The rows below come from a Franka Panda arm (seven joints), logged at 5 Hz.
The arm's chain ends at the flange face. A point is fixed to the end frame.
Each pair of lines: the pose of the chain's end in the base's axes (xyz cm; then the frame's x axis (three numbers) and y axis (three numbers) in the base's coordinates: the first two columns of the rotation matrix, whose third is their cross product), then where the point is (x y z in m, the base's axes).
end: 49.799 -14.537 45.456 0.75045 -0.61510 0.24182 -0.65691 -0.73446 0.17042
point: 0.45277 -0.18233 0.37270
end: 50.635 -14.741 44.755 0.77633 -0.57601 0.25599 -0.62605 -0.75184 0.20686
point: 0.46169 -0.18924 0.36775
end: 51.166 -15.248 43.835 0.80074 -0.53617 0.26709 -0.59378 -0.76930 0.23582
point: 0.46812 -0.19857 0.36030
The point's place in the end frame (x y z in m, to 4 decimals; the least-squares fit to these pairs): -0.0310 0.0429 0.0855
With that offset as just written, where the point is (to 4 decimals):
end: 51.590 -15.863 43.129 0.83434 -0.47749 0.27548 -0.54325 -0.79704 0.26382
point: 0.4747 -0.2096 0.3550
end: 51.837 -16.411 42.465 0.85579 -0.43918 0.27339 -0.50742 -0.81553 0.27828
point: 0.4787 -0.2177 0.3494
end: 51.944 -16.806 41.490 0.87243 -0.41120 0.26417 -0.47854 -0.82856 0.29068
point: 0.4804 -0.2233 0.3406
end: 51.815 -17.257 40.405 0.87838 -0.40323 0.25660 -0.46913 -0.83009 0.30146
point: 0.4786 -0.2286 0.3305
